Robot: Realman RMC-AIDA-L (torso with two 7-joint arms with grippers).
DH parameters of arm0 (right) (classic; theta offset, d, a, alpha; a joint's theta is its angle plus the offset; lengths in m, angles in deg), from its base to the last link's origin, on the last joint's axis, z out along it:
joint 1: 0 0.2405 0 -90
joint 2: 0 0 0 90
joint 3: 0 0.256 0 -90
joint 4: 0 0 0 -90
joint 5: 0 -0.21 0 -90
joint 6: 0 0 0 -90
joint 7: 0 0.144 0 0
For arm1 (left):
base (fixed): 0 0 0 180
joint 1: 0 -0.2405 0 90
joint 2: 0 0 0 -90
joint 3: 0 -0.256 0 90
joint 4: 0 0 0 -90
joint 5: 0 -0.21 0 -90
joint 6: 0 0 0 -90
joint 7: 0 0.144 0 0
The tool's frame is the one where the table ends.
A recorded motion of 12 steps. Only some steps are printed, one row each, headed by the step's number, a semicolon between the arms.
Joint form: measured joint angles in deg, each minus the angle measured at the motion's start. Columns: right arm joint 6, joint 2, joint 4, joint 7, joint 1, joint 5, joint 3; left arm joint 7, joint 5, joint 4, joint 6, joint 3, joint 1, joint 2.
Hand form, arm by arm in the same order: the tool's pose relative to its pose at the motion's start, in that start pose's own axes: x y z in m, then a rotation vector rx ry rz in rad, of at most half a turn. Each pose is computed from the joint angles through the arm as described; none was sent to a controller.
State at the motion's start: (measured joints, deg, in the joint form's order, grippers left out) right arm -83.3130 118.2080 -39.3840 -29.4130 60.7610 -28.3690 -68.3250; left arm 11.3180 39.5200 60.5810 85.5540 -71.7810 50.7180 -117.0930
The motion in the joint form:
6: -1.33 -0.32 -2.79 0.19 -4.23 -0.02 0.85; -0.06 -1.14 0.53 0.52 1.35 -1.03 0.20
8: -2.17 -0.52 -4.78 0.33 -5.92 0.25 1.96; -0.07 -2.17 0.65 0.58 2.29 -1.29 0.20
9: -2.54 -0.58 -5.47 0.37 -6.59 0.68 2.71; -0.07 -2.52 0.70 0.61 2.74 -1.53 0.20
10: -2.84 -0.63 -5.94 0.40 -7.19 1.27 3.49; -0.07 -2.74 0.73 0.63 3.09 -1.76 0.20
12: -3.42 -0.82 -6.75 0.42 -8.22 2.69 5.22; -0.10 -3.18 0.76 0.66 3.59 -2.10 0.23
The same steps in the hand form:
6: 0.0202 -0.0127 0.0017 -0.0139 -0.0014 0.0578; -0.0040 -0.0100 -0.0037 0.0150 0.0044 -0.0279
8: 0.0266 -0.0189 -0.0019 -0.0152 -0.0152 0.0840; -0.0048 -0.0151 -0.0056 0.0276 0.0099 -0.0416
9: 0.0300 -0.0222 -0.0032 -0.0141 -0.0191 0.0981; -0.0058 -0.0178 -0.0063 0.0313 0.0122 -0.0503
10: 0.0338 -0.0257 -0.0041 -0.0116 -0.0202 0.1131; -0.0069 -0.0199 -0.0068 0.0333 0.0138 -0.0580
12: 0.0412 -0.0335 -0.0066 -0.0027 -0.0217 0.1436; -0.0085 -0.0236 -0.0076 0.0388 0.0156 -0.0697

